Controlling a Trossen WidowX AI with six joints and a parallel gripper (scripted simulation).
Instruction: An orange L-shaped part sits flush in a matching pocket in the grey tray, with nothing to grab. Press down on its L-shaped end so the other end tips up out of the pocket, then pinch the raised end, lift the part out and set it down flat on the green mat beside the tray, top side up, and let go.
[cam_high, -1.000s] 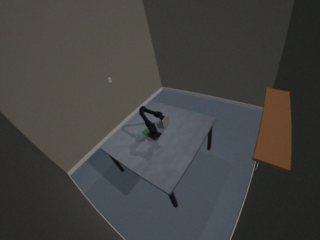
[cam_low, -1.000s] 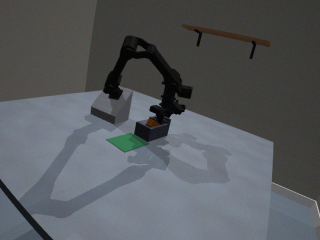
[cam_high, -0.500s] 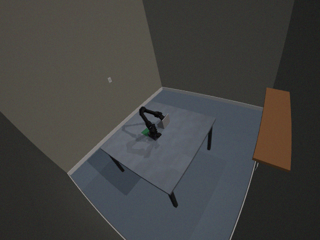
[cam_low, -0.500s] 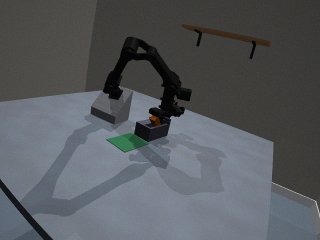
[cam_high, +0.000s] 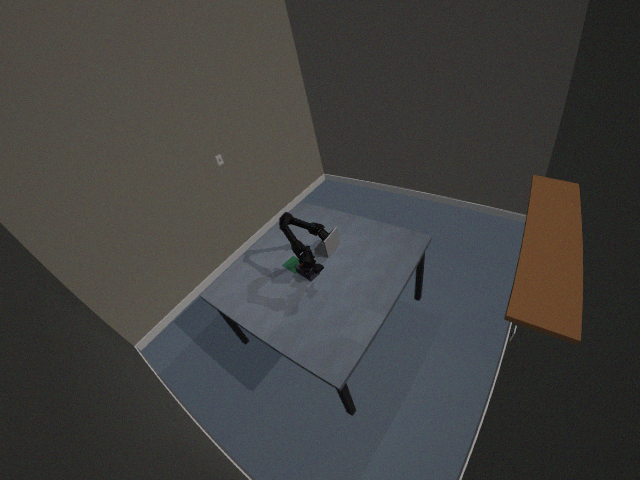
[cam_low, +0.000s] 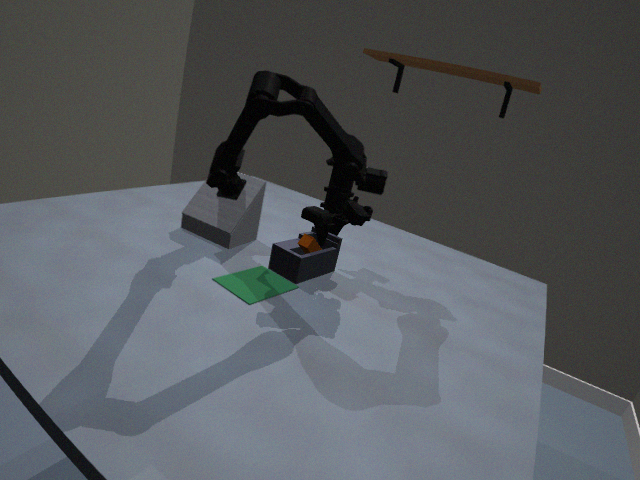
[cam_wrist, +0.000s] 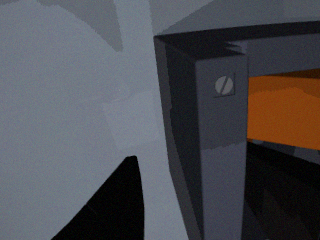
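My gripper tip is now 20 mm past the orange L-shaped part, 50 mm to the left of it and 10 mm above it. From my gripper tip the other things lie so: green mat (70 mm behind, 220 mm to the right, 70 mm below).
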